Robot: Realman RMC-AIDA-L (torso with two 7-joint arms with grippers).
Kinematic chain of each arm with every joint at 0, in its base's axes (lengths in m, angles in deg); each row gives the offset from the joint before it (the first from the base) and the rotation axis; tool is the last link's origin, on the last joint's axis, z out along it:
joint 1: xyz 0 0 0.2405 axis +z
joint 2: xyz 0 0 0 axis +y
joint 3: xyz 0 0 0.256 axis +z
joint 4: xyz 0 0 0 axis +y
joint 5: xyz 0 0 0.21 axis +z
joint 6: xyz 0 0 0 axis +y
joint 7: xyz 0 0 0.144 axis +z
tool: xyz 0 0 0
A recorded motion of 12 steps. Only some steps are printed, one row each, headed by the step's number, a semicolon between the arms.
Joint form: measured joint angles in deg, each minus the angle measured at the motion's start. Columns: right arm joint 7, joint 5, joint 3, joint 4, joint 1, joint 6, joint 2; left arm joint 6, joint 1, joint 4, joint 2, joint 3, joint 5, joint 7.
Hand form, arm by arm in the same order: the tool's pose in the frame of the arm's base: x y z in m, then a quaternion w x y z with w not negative. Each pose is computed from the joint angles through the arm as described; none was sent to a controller.
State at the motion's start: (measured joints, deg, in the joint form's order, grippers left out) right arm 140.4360 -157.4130 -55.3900 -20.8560 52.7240 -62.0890 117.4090; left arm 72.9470 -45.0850 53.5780 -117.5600 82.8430 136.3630 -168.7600
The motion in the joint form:
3: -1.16 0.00 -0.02 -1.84 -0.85 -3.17 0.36; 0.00 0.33 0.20 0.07 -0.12 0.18 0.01
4: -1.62 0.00 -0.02 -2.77 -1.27 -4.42 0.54; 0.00 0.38 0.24 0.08 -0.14 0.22 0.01
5: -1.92 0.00 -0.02 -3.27 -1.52 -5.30 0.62; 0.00 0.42 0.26 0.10 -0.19 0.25 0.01
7: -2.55 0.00 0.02 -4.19 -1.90 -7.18 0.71; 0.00 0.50 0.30 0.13 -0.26 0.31 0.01
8: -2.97 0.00 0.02 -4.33 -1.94 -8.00 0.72; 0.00 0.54 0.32 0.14 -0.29 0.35 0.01
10: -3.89 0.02 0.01 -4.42 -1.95 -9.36 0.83; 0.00 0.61 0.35 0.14 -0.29 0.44 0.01
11: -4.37 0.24 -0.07 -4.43 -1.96 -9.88 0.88; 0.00 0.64 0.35 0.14 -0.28 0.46 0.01
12: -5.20 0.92 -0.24 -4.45 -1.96 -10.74 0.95; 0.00 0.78 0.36 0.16 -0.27 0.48 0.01
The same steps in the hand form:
3: 0.2706 0.3815 -0.0568 0.14623 -0.84401 0.48348 -0.18030; -0.1718 0.3890 -0.0508 0.15790 -0.83130 -0.52650 0.08245
4: 0.2701 0.3792 -0.0564 0.13926 -0.84605 0.48152 -0.18151; -0.1721 0.3890 -0.0506 0.15831 -0.83115 -0.52662 0.08245
5: 0.2700 0.3774 -0.0561 0.13387 -0.84713 0.48065 -0.18282; -0.1725 0.3891 -0.0502 0.15874 -0.83088 -0.52695 0.08230
7: 0.2692 0.3741 -0.0550 0.12232 -0.84944 0.47855 -0.18568; -0.1731 0.3892 -0.0498 0.15948 -0.83043 -0.52745 0.08216
8: 0.2688 0.3724 -0.0550 0.11578 -0.85094 0.47665 -0.18789; -0.1734 0.3892 -0.0495 0.15986 -0.83022 -0.52766 0.08218
10: 0.2677 0.3689 -0.0560 0.10284 -0.85436 0.47191 -0.19181; -0.1739 0.3891 -0.0494 0.16040 -0.83000 -0.52777 0.08268
11: 0.2669 0.3674 -0.0567 0.09698 -0.85628 0.46949 -0.19226; -0.1742 0.3890 -0.0494 0.16048 -0.82988 -0.52789 0.08291
12: 0.2648 0.3653 -0.0580 0.08675 -0.85978 0.46572 -0.19065; -0.1752 0.3886 -0.0493 0.16067 -0.82927 -0.52874 0.08329

